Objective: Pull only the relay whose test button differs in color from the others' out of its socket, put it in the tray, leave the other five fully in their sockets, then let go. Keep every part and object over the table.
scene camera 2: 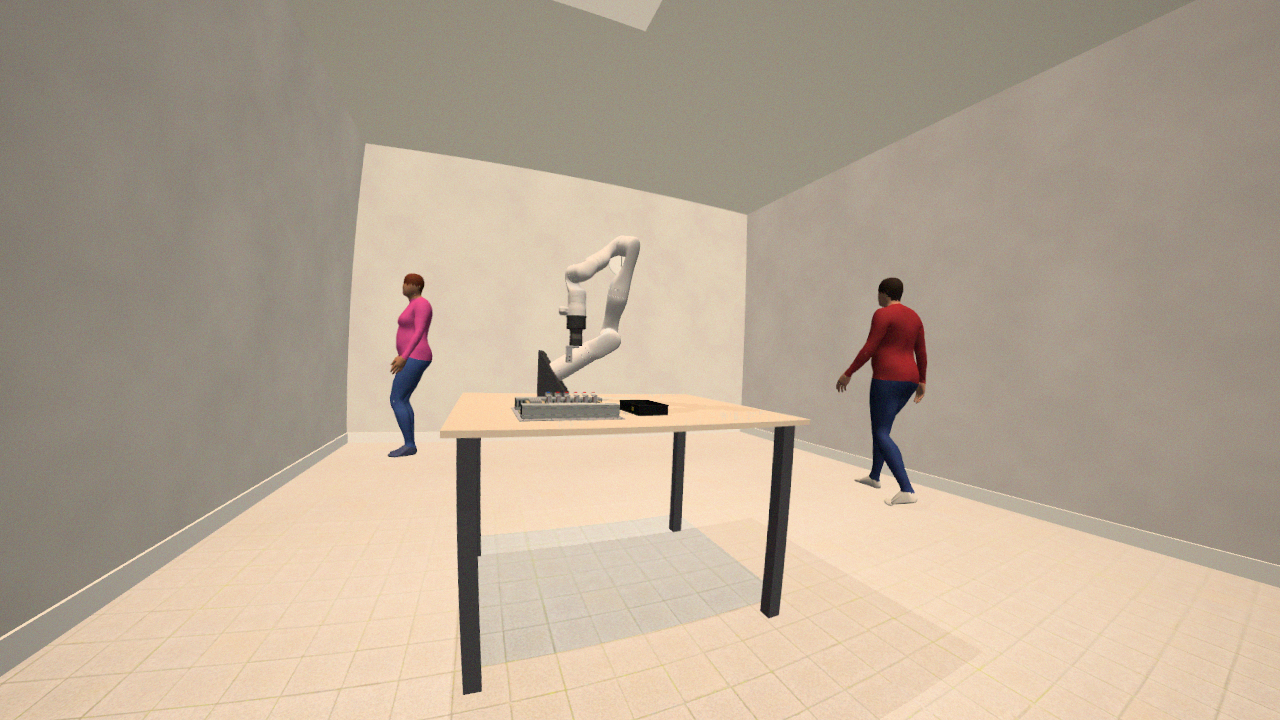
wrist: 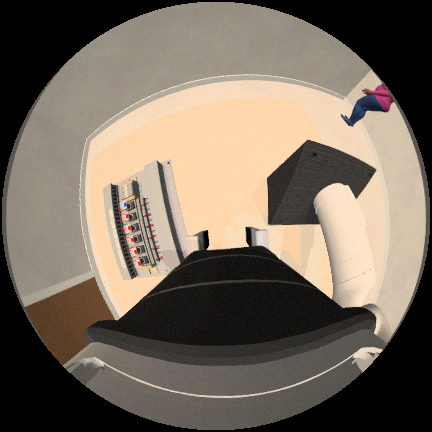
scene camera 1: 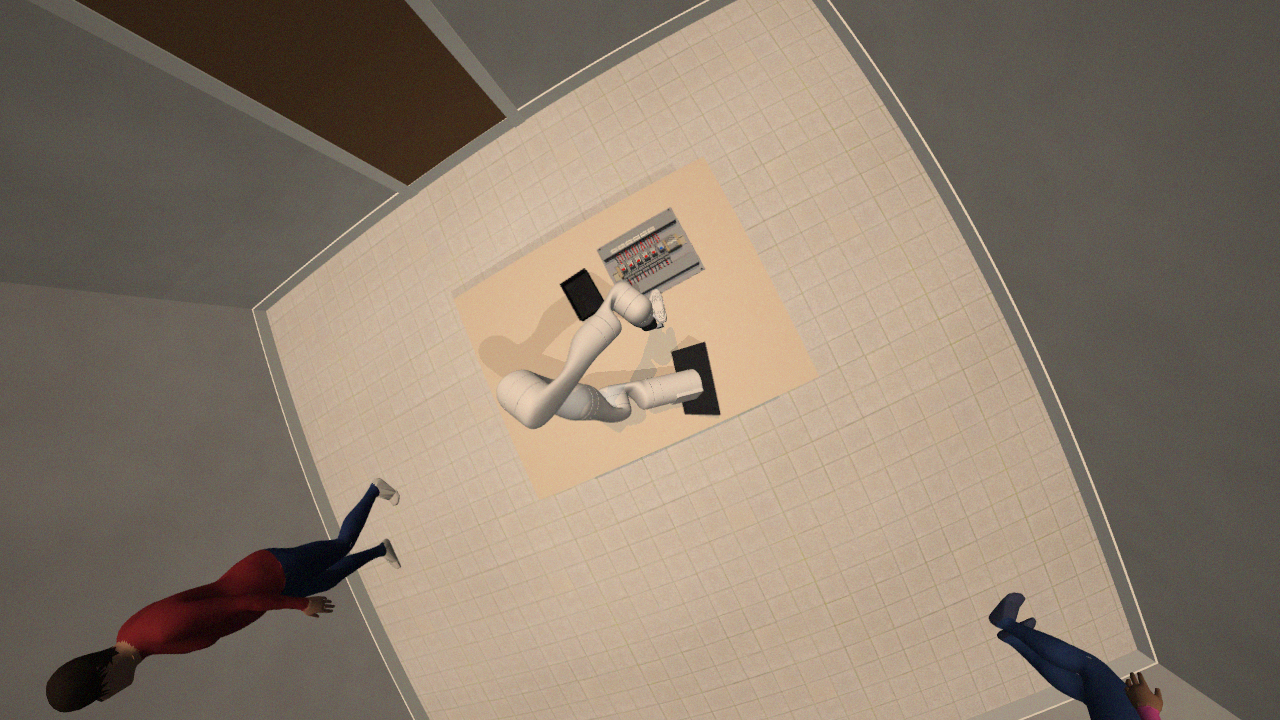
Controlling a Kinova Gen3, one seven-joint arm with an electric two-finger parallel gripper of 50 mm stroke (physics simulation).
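Places are measured from the arm's base along level axes (x left, y back, z up), in metres.
Pixels of known places: gripper, fingertip midpoint: [scene camera 2: 568, 362] [wrist: 226, 236]; arm's base at its link origin: [scene camera 2: 555, 372] [wrist: 329, 197] [scene camera 1: 694, 382].
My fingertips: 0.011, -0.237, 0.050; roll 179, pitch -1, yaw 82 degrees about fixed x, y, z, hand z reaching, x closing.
Observation:
Ahead of a thing's pixels: the offset from my fingertips to its top centre, as dx, dy, dz. Level surfaces: height alone.
Six relays stand in a row in their sockets on a grey panel [scene camera 1: 687, 261] [scene camera 2: 569, 411] [wrist: 171, 185]. The relay with the blue test button @(-0.113, -0.240, -0.093) [scene camera 1: 661, 248] [wrist: 130, 205] is at one end of the row, the right end in scene camera 1 and the top end in the wrist view. The other relays @(-0.052, -0.238, -0.093) [wrist: 133, 228] have red buttons. A black tray @(+0.222, -0.230, -0.128) [scene camera 1: 571, 302] [scene camera 2: 643, 409] lies beside the panel; it does not show in the wrist view. My gripper [scene camera 2: 570, 354] [wrist: 226, 236] is open and empty, pointing down high above the table, to the side of the panel. Its fingertips are hidden in scene camera 1.
The arm's dark wedge-shaped base mount [scene camera 1: 707, 379] [scene camera 2: 547, 374] [wrist: 295, 190] stands on the table @(dz -0.163) [scene camera 1: 760, 349] [scene camera 2: 733, 415], across from the panel. Red wires run along both sides of the relay row. Two people stand on the floor away from the table.

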